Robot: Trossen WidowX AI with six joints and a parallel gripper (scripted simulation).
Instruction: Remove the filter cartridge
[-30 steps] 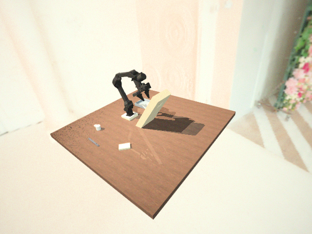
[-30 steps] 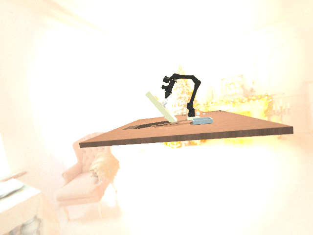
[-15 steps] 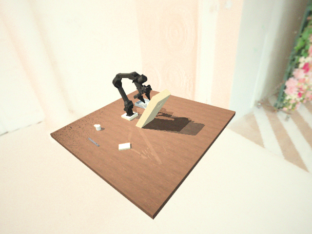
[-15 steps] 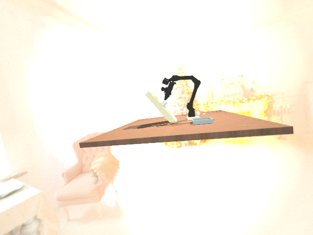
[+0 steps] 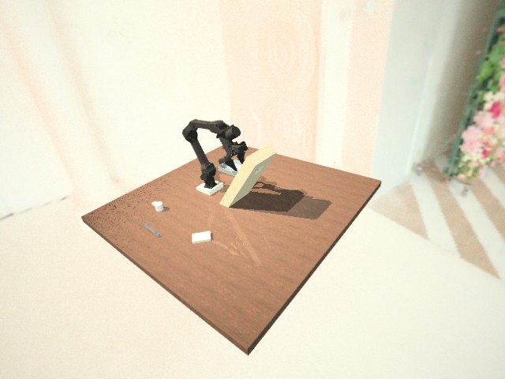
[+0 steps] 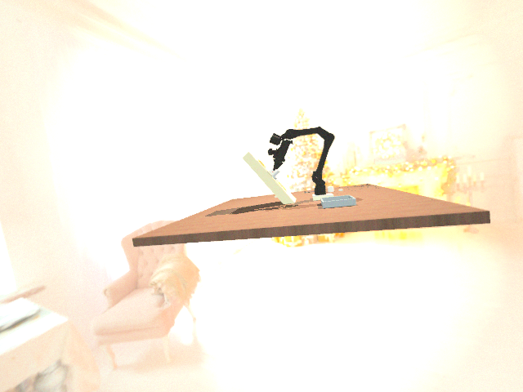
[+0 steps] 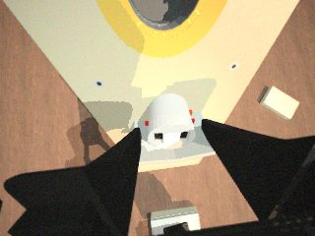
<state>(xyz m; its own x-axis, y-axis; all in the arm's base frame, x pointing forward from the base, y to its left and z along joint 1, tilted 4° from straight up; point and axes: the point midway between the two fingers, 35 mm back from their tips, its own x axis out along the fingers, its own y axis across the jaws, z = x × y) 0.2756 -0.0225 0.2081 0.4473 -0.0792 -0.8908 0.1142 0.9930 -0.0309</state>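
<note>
Now: the round white filter cartridge 1 cm below my gripper tip. The rest, counted from my gripper tip: light blue tray (31 cm behind, 31 cm to the left, 21 cm below); then flat white block (1 cm behind, 36 cm to the right, 21 cm below).
</note>
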